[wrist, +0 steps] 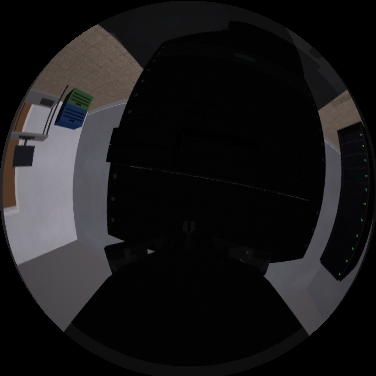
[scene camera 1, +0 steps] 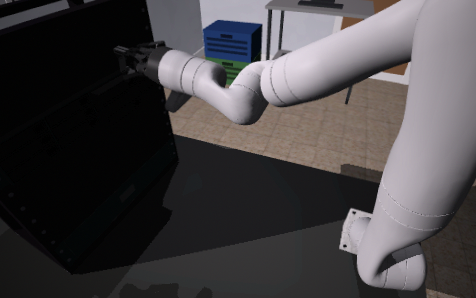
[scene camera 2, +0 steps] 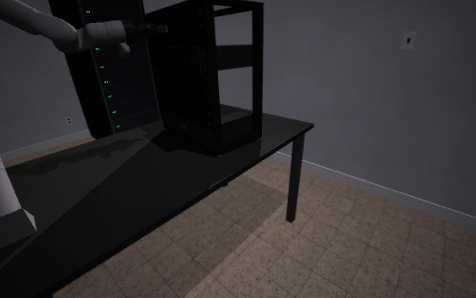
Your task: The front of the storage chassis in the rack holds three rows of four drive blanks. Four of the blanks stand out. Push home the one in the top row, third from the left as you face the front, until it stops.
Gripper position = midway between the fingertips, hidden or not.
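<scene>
I can see my gripper [scene camera 1: 116,51], and the wrist view [wrist: 188,228] has the gripper as well. There is also a rack [scene camera 1: 88,146]. I find the rack again in scene camera 2 [scene camera 2: 186,60] and in the wrist view [wrist: 212,110].
</scene>
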